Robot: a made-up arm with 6 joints. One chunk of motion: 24 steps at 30 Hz.
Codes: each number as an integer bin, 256 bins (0 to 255) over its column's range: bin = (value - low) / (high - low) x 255, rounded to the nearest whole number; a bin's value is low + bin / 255 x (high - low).
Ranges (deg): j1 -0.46..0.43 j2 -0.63..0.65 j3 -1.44..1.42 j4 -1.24..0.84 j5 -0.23..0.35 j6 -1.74..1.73
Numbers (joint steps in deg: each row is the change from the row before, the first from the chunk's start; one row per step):
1: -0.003 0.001 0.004 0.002 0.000 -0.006
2: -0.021 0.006 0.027 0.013 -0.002 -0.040
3: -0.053 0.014 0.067 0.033 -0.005 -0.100
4: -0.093 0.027 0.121 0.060 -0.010 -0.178
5: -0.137 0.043 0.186 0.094 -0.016 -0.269
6: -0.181 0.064 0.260 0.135 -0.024 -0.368
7: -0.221 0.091 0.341 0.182 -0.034 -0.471
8: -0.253 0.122 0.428 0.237 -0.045 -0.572
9: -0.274 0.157 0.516 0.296 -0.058 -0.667
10: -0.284 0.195 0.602 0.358 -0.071 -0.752
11: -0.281 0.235 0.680 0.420 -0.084 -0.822
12: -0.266 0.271 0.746 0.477 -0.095 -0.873
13: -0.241 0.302 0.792 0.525 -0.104 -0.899
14: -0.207 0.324 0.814 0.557 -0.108 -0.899
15: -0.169 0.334 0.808 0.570 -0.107 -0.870
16: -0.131 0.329 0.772 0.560 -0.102 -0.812
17: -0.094 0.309 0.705 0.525 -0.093 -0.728
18: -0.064 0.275 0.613 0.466 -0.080 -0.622
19: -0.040 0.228 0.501 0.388 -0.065 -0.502
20: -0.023 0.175 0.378 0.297 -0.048 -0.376
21: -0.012 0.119 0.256 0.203 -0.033 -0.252
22: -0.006 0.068 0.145 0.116 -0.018 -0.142
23: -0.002 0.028 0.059 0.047 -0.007 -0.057
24: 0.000 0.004 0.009 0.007 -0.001 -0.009
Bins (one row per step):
1: 131 126 129 152 101 127
2: 126 127 131 154 100 125
3: 117 128 134 156 99 121
4: 105 131 139 159 97 115
5: 93 134 145 164 94 108
6: 80 138 152 169 91 101
7: 68 144 159 174 86 93
8: 59 150 167 181 81 86
9: 53 157 174 188 76 79
10: 50 164 182 196 70 73
11: 51 172 189 204 64 67
12: 56 179 195 210 59 64
13: 63 186 199 216 55 62
14: 72 190 201 220 54 62
15: 83 192 200 222 54 64
16: 94 191 197 221 56 68
17: 105 187 191 216 60 74
18: 113 180 183 209 66 82
19: 120 171 173 200 73 91
20: 125 160 162 188 80 100
21: 128 149 151 177 87 109
22: 130 139 141 166 93 117
23: 131 131 134 158 98 124
24: 132 126 129 153 101 127

